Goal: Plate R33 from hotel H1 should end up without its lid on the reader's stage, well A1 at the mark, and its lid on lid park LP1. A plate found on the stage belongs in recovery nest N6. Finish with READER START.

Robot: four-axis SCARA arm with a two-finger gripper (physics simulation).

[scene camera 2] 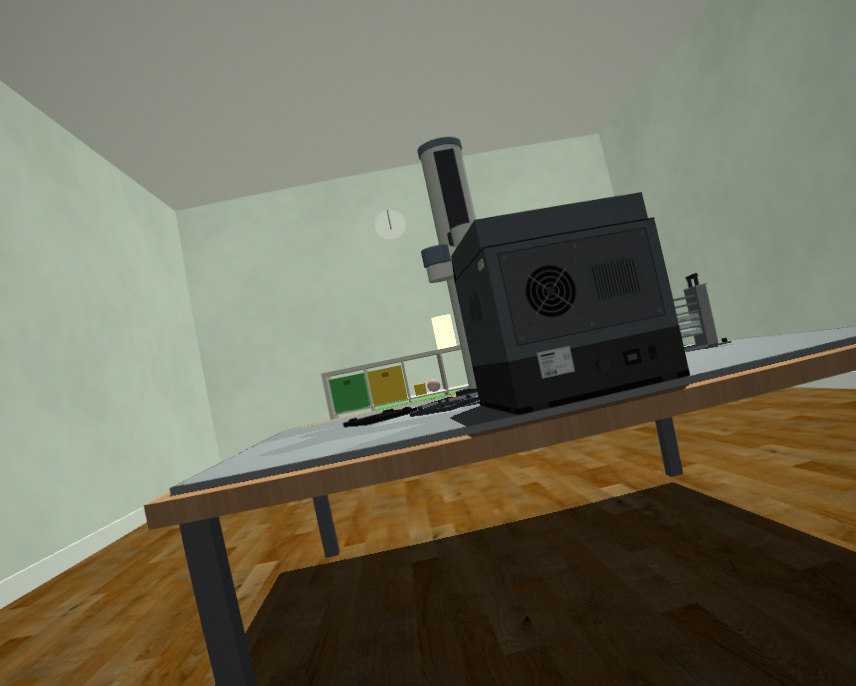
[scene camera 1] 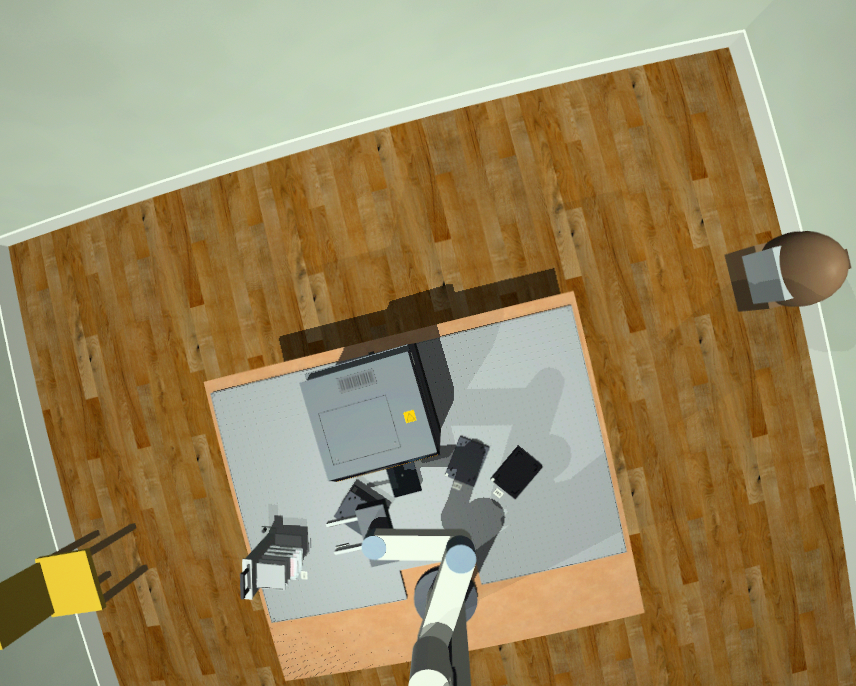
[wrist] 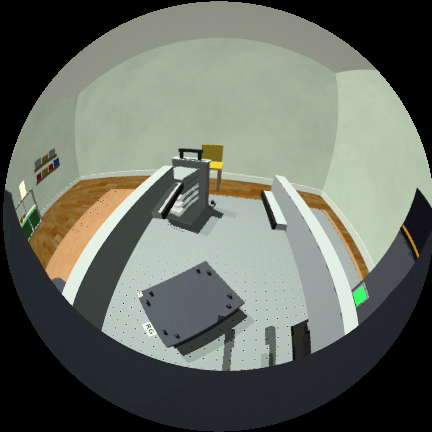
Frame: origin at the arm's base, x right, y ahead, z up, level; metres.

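Where they show: gripper, fingertip midpoint: (scene camera 1: pixel 331 537) (wrist: pixel 222 178).
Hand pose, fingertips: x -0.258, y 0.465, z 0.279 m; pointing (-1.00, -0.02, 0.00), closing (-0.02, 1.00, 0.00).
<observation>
Each offset is from my fingertips to the top centre of the thing. "spot": to the spot under its first point.
My gripper (scene camera 1: pixel 332 536) (wrist: pixel 222 178) is open and empty, its two pale fingers apart, high above the pegboard, pointing toward the hotel. The hotel (scene camera 1: pixel 291 535) (wrist: pixel 204 187) stands at the table's left side and holds several pale plates; their names are unreadable. The grey reader @[dx +0.228, dy +0.357, dz +0.082 m] (scene camera 1: pixel 371 418) (scene camera 2: pixel 571 300) stands at the back. Its dark stage @[dx +0.239, dy +0.115, dz -0.135 m] (scene camera 1: pixel 404 480) sticks out in front; I cannot tell whether it bears a plate. The lid park @[dx +0.466, dy +0.054, dz -0.246 m] (scene camera 1: pixel 468 457) is a dark plate right of the stage. Nest N6 cannot be made out.
A dark stand (scene camera 1: pixel 347 502) (wrist: pixel 192 302) labelled RG lies below the gripper, bearing nothing. A black pad @[spot: dx +0.638, dy -0.023, dz -0.255 m] (scene camera 1: pixel 516 471) lies right of the lid park. The arm column stands at the front edge. A yellow chair (scene camera 1: pixel 70 582) (wrist: pixel 212 155) stands beyond the table.
</observation>
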